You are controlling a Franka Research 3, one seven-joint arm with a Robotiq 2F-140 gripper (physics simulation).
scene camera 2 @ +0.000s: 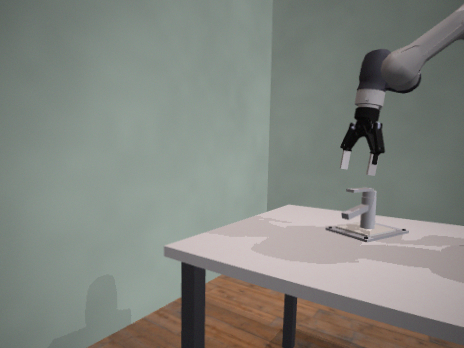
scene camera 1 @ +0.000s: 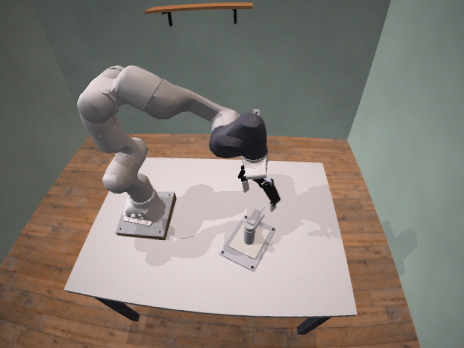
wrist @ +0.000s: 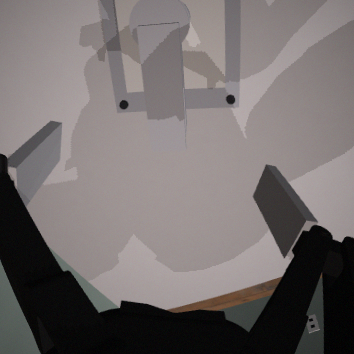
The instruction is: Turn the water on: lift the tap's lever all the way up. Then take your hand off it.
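The grey tap (scene camera 1: 249, 236) (scene camera 2: 368, 212) stands upright on a framed base plate (scene camera 1: 237, 261) (scene camera 2: 387, 235) (wrist: 207, 98). Its flat lever (scene camera 1: 256, 216) (scene camera 2: 354, 190) (wrist: 162, 75) sticks out from the top of the body, roughly level in scene camera 2, above the spout (scene camera 2: 354, 212). In the wrist view the lever points down the picture, and most of the spout is hidden. My gripper (scene camera 1: 259, 196) (scene camera 2: 358, 170) (wrist: 163, 161) is open and empty, with fingers pointing down. It hangs above the lever, apart from it; in the wrist view the lever's end lies beyond the gap between the fingers.
The white table (scene camera 1: 300, 285) (scene camera 2: 240, 250) carries the tap and the arm's square mounting plate (scene camera 1: 169, 220), which lies to the left in scene camera 1. A wooden wall rail (scene camera 1: 200, 7) is on the far wall. A wall socket (wrist: 313, 323) shows in the wrist view.
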